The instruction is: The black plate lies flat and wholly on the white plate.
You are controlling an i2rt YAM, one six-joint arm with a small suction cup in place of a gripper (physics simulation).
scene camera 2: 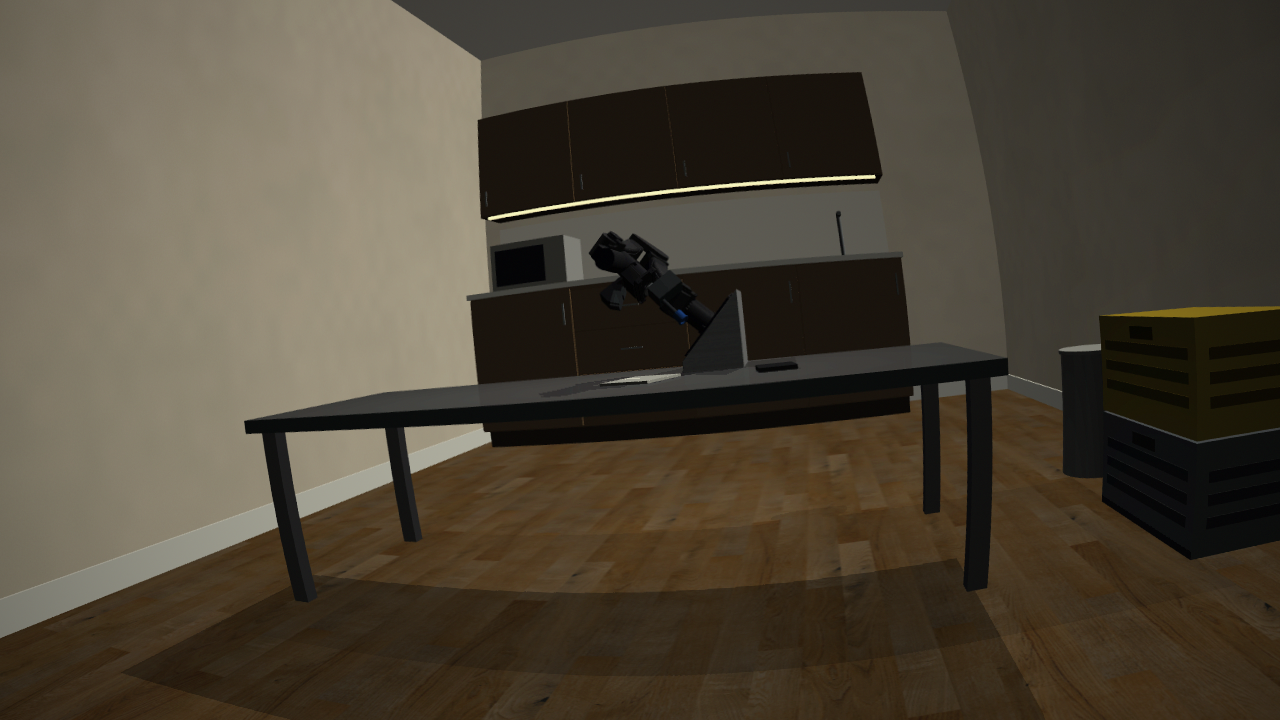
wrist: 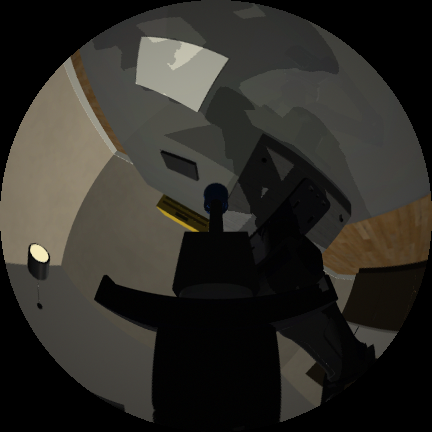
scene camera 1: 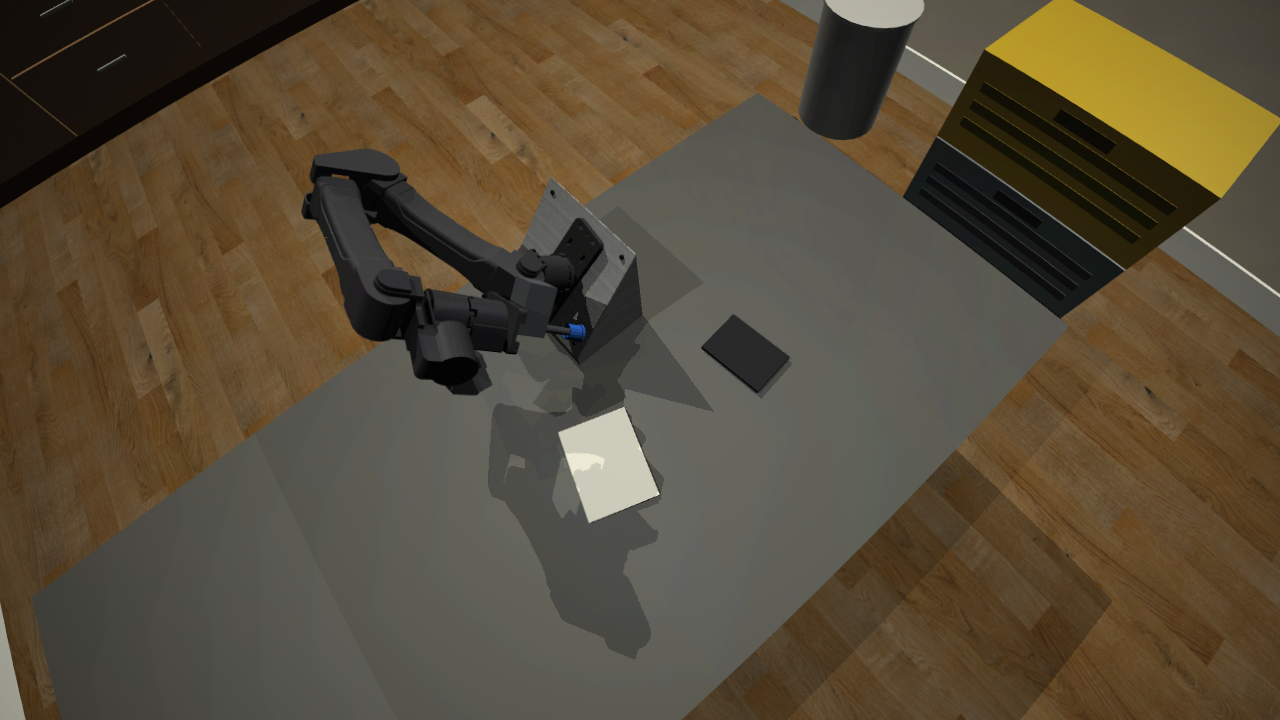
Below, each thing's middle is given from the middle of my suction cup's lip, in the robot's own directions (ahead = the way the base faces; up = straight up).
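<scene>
From my suction cup: black plate [scene camera 1: 753, 359], 240 mm to the left, 150 mm ahead, 130 mm below; white plate [scene camera 1: 608, 466], 70 mm to the right, 170 mm ahead, 130 mm below.
</scene>
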